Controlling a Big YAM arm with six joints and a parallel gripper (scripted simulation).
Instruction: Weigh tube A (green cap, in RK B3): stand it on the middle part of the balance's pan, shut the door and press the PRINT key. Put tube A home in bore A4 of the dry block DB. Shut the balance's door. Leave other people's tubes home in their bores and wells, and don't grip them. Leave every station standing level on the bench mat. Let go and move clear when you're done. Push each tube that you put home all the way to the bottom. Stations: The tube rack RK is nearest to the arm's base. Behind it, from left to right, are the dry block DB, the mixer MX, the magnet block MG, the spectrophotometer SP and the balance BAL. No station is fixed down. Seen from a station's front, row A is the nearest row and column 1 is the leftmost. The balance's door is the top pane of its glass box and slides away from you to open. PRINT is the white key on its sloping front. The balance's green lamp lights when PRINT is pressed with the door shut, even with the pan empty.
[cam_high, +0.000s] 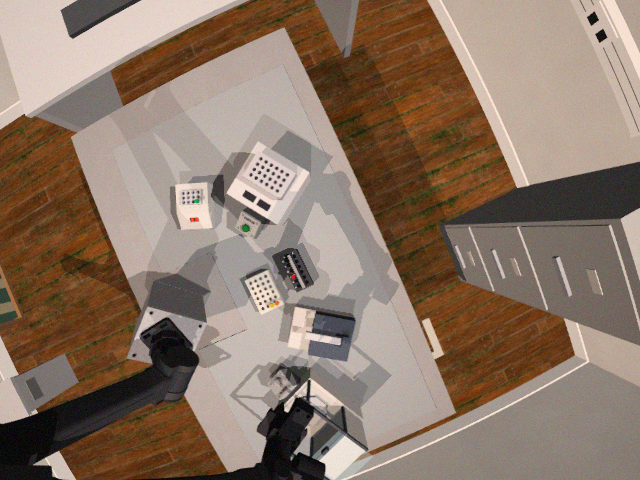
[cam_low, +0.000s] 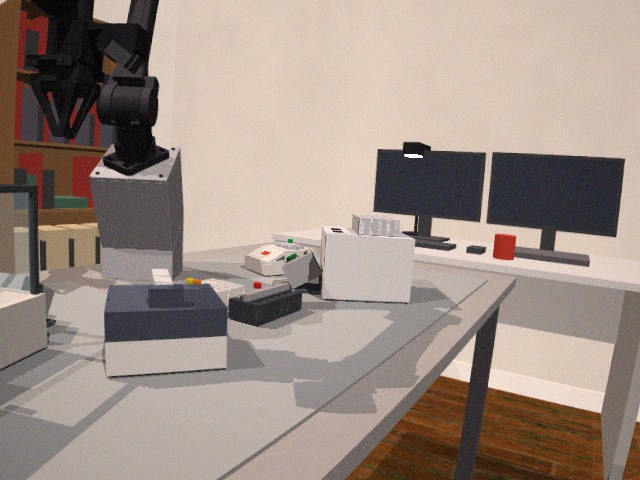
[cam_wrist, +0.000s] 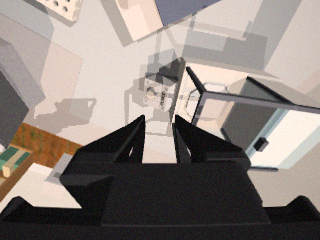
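My hand is 10 mm past the tinted glass pane, 240 mm to the left of it and 80 mm above it. Round my hand: spectrophotometer 140 mm ahead, 50 mm to the left, 220 mm below; white print key 70 mm behind, 10 mm to the right, 220 mm below; pale pan 30 mm behind, 150 mm to the right, 210 mm below.
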